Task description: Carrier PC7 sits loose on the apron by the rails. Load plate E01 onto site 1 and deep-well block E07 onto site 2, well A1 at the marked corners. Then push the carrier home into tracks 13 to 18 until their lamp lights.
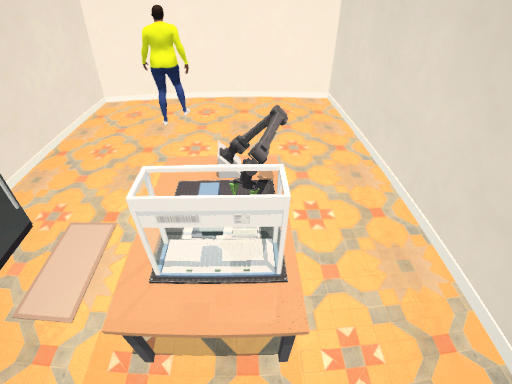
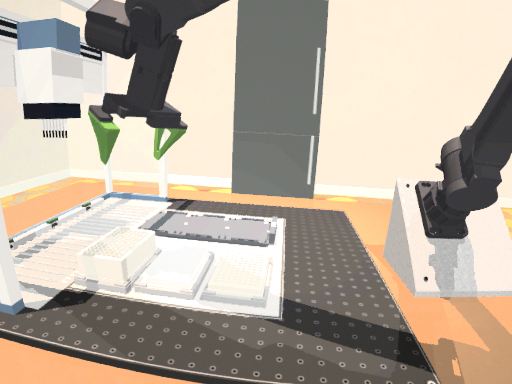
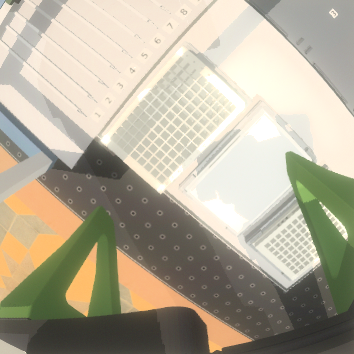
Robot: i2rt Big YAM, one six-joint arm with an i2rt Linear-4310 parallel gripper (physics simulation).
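Where they show: gripper, fingertip midpoint: (image 2: 131,160) (image 3: 193,188); arm's base at its link origin: (image 1: 225,156) (image 2: 438,210).
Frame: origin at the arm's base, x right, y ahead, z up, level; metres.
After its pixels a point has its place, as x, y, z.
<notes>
The carrier (image 2: 210,228) @(0.103, 0.477, -0.105) (image 3: 325,47) @(0.082, 0.524, -0.105) is a long dark grey tray lying flat on the white apron beside the rails; its sites look empty. A tall cream deep-well block (image 2: 117,254) @(-0.129, 0.588, -0.065) (image 3: 175,120) @(-0.091, 0.601, -0.084) stands in a holder near tracks 1 to 8. A flat, smooth-topped white plate (image 2: 175,269) @(-0.119, 0.493, -0.089) (image 3: 250,172) @(-0.085, 0.503, -0.089) lies in the middle holder. A low plate with wells (image 2: 240,276) @(-0.122, 0.385, -0.091) (image 3: 287,245) @(-0.126, 0.399, -0.091) lies in the end holder. Labels E01 and E07 are not readable. My gripper (image 1: 244,191) @(-0.081, 0.575, 0.082) (image 2: 131,160) @(-0.081, 0.575, 0.082) (image 3: 193,188) @(-0.081, 0.575, 0.082) is open and empty, high above the block and rails.
The white numbered rail deck (image 2: 60,250) @(-0.050, 0.765, -0.115) (image 3: 65,55) @(-0.111, 0.759, -0.115) has small green parts along its far edge. A white frame (image 1: 210,204) @(0.046, 0.891, 0.334) surrounds it. A pipetting head (image 2: 50,75) @(0.003, 0.786, 0.232) hangs at the left. A dark perforated board (image 2: 325,260) @(-0.006, 0.223, -0.115) (image 3: 175,245) @(-0.229, 0.501, -0.115) lies underneath. A person stands far behind.
</notes>
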